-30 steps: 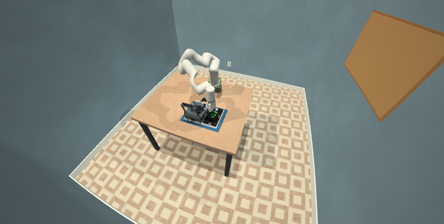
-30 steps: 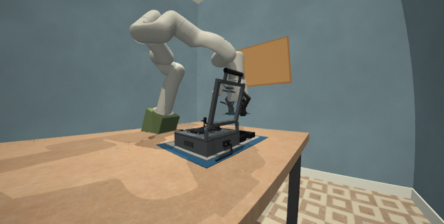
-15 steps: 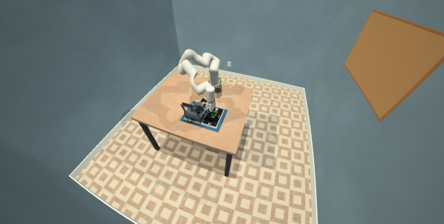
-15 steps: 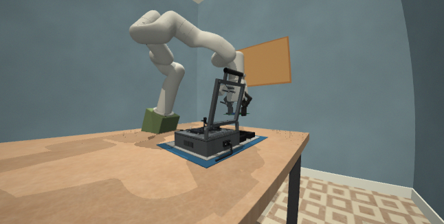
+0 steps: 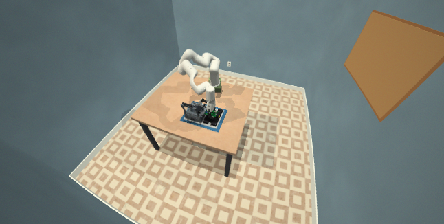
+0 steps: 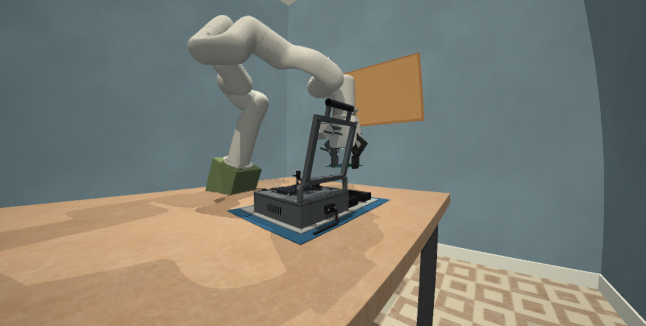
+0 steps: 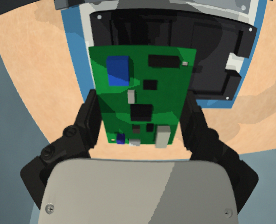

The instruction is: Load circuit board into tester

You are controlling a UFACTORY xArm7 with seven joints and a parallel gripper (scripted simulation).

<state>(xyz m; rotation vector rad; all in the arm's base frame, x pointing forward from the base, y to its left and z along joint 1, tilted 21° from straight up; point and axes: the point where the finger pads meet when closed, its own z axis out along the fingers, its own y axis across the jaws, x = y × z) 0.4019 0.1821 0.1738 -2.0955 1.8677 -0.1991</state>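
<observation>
Now: the green circuit board right at my hand. The rest, counted from my hand: clear lid 150 mm to the right, 110 mm ahead, 60 mm above; grey tester 130 mm to the right, 10 mm below, 10 mm ahead.
</observation>
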